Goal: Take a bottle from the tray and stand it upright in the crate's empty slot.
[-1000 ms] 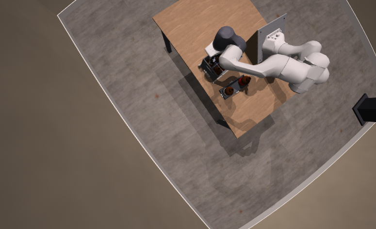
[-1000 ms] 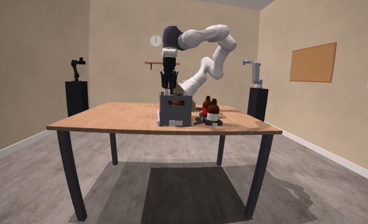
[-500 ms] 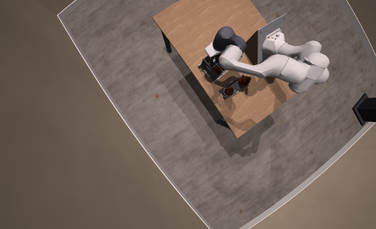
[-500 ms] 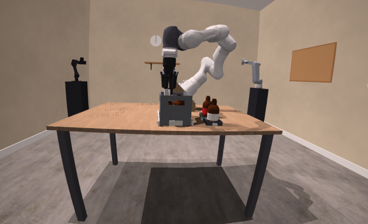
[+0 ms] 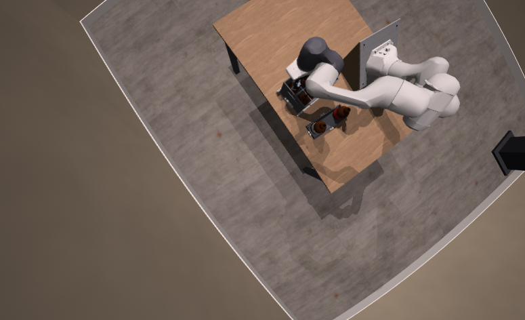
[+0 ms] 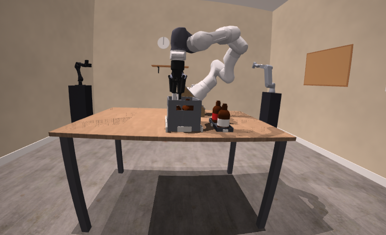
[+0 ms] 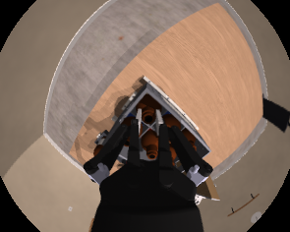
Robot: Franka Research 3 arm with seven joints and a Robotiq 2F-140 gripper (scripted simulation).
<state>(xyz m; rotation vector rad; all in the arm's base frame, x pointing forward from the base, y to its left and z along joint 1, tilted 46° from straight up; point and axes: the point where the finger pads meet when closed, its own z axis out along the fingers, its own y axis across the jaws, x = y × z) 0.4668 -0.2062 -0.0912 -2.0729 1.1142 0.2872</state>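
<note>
Now: hand 9 cm past the grey crate, 9 cm above it and 5 cm to the right of it. Round my hand: tray: 30 cm to the left, 16 cm below, 6 cm behind.
</note>
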